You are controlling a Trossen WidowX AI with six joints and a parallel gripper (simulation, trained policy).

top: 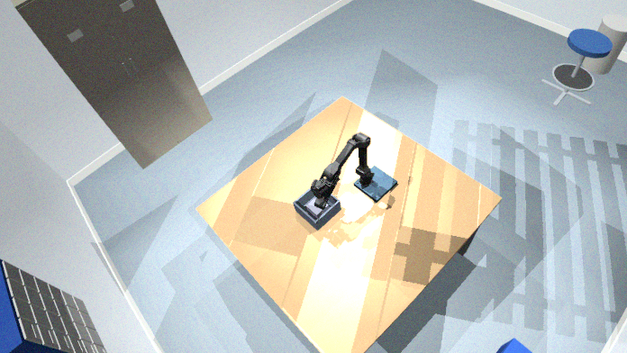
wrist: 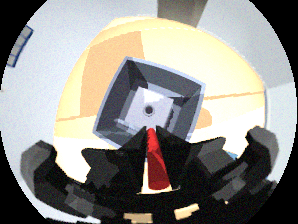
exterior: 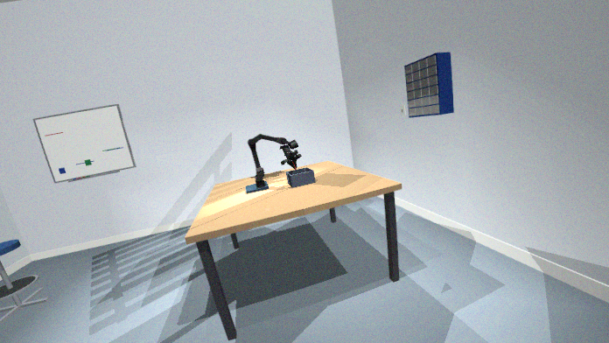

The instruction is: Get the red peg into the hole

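Now: the red peg 10 mm behind my gripper tip, 10 mm to the left of it and 30 mm above it. Also, from my gripper tip: grey box: 20 mm ahead, 20 mm to the right, 90 mm below; then plate: 20 mm ahead, 20 mm to the right, 70 mm below.
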